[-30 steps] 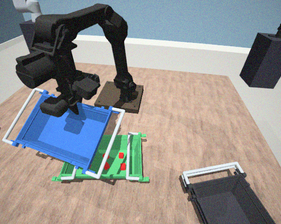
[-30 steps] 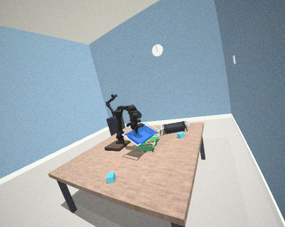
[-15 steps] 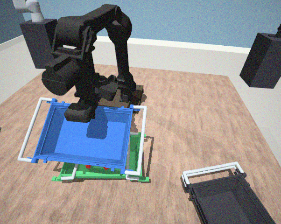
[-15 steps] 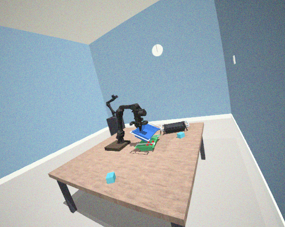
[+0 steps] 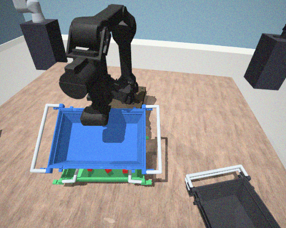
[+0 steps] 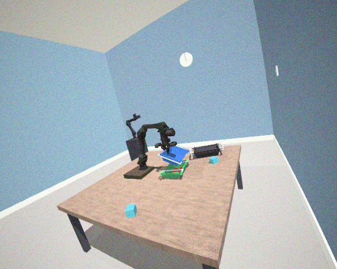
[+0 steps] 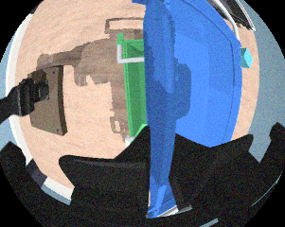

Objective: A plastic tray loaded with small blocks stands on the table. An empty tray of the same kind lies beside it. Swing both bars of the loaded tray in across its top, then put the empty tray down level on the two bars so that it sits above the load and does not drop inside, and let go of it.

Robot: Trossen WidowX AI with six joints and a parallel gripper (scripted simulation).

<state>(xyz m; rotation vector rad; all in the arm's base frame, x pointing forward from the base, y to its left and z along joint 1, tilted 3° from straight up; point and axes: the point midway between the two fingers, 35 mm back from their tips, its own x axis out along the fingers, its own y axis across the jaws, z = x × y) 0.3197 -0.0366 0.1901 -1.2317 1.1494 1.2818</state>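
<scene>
My gripper tip is now 80 mm short of the blue tray and 10 mm to the right of it.
</scene>
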